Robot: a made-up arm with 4 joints. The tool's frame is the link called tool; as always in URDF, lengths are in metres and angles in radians. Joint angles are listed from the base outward.
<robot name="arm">
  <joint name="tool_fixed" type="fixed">
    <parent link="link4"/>
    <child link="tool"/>
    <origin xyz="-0.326 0.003 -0.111" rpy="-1.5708 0 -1.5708"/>
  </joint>
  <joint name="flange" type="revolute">
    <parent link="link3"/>
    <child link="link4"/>
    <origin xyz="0.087 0.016 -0.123" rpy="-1.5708 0 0"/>
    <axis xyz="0 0 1"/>
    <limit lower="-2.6" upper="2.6"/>
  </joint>
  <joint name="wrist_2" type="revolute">
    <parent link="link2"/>
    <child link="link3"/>
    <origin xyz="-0.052 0.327 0.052" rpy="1.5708 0 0"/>
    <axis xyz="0 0 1"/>
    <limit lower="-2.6" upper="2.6"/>
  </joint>
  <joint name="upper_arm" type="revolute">
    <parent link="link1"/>
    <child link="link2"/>
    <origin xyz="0.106 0.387 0.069" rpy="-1.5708 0 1.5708"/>
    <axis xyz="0 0 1"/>
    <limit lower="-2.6" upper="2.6"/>
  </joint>
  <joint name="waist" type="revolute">
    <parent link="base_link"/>
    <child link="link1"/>
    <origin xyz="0 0 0.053" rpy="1.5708 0 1.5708"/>
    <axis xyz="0 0 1"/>
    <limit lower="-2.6" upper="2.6"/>
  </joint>
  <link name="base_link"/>
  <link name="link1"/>
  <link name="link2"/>
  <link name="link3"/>
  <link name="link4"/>
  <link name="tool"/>
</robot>
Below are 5 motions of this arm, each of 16 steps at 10 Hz.
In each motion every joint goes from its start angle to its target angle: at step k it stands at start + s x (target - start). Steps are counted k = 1, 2, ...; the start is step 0. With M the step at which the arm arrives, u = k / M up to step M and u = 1 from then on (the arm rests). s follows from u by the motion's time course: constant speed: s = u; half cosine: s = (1 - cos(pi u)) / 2; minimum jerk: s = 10 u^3 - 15 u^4 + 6 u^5.
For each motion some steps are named. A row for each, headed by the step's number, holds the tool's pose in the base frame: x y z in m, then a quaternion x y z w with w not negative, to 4 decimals.
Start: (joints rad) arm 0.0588 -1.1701 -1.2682 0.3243
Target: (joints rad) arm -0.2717 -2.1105 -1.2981 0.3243
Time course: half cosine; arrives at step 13
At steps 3, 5, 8, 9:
3: -0.2284 -0.1425 0.7147 -0.4050 0.3692 0.4319 0.7163
5: -0.1712 -0.0977 0.7727 -0.3872 0.4473 0.4562 0.6647
8: -0.0490 -0.0046 0.8388 -0.3383 0.5814 0.4793 0.5638
9: -0.0090 0.0245 0.8480 -0.3193 0.6194 0.4811 0.5320

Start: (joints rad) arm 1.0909 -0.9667 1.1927 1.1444
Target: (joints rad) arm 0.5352 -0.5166 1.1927 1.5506
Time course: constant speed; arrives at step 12
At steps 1, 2, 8, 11, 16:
1: -0.0036 -0.3859 0.4237 0.6502 0.1545 -0.4744 0.5730
2: -0.0030 -0.3704 0.4312 0.6355 0.1176 -0.4914 0.5838
8: -0.0018 -0.2894 0.4705 0.5371 -0.1123 -0.5601 0.6206
11: -0.0050 -0.2541 0.4894 0.4847 -0.2285 -0.5726 0.6205
16: -0.0069 -0.2427 0.4959 0.4674 -0.2668 -0.5735 0.6177

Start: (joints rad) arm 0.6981 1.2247 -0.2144 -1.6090
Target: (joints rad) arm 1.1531 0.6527 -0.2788 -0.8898
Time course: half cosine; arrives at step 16
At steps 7, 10, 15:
7: -0.2933 0.3194 -0.0181 0.3742 0.1921 -0.0308 0.9067
10: -0.3379 0.2807 0.0331 0.4123 0.1738 -0.0255 0.8939
15: -0.3751 0.2235 0.0776 0.4513 0.1518 -0.0176 0.8792

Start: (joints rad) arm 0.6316 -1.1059 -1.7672 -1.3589
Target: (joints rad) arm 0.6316 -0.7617 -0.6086 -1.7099
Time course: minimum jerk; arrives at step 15
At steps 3, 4, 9, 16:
3: -0.4227 -0.5338 0.9002 -0.6385 0.6259 0.0890 0.4390
4: -0.4358 -0.5167 0.9012 -0.6098 0.6543 0.0854 0.4390
9: -0.4882 -0.3975 0.9169 -0.3262 0.8444 0.1003 0.4130
16: -0.4868 -0.3764 0.9218 -0.1560 0.8989 0.1498 0.3809

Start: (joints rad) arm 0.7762 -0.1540 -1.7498 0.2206
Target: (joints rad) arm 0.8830 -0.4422 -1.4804 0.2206
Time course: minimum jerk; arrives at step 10
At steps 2, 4, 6, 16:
2: -0.3254 -0.3783 0.1639 -0.4448 -0.0714 0.1309 0.8831
4: -0.3315 -0.3877 0.1657 -0.3959 -0.0596 0.1602 0.9023
6: -0.3403 -0.4016 0.1703 -0.3254 -0.0399 0.2001 0.9233
16: -0.3476 -0.4150 0.1762 -0.2630 -0.0200 0.2333 0.9359

